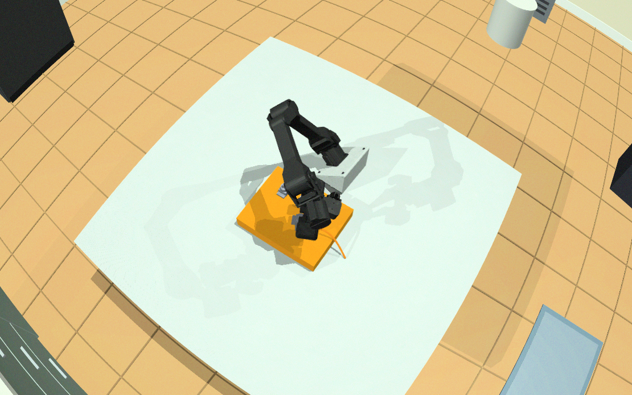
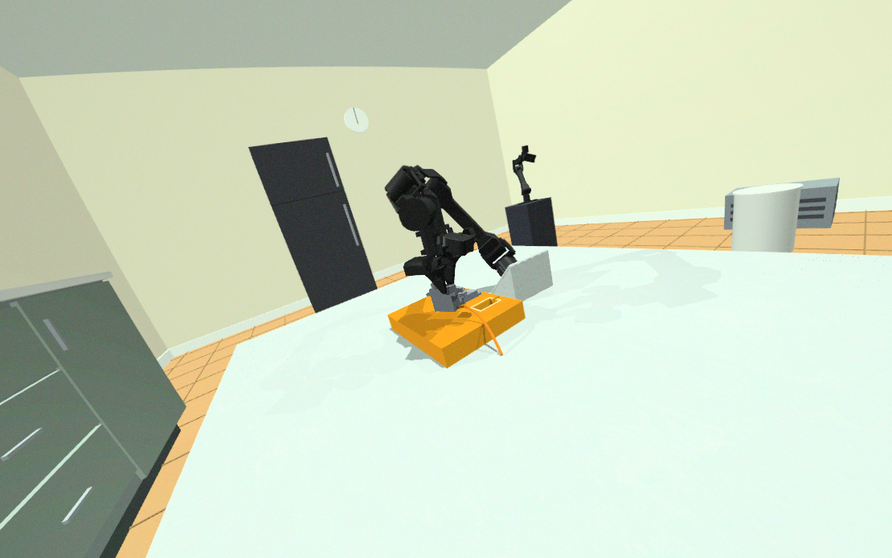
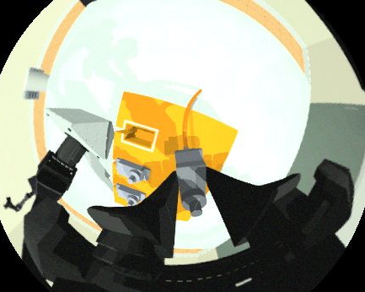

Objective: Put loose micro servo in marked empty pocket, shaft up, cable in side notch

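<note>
Right now the orange deck is 100 mm below my gripper tip, 70 mm to the right of it and 20 mm ahead of it.
</note>
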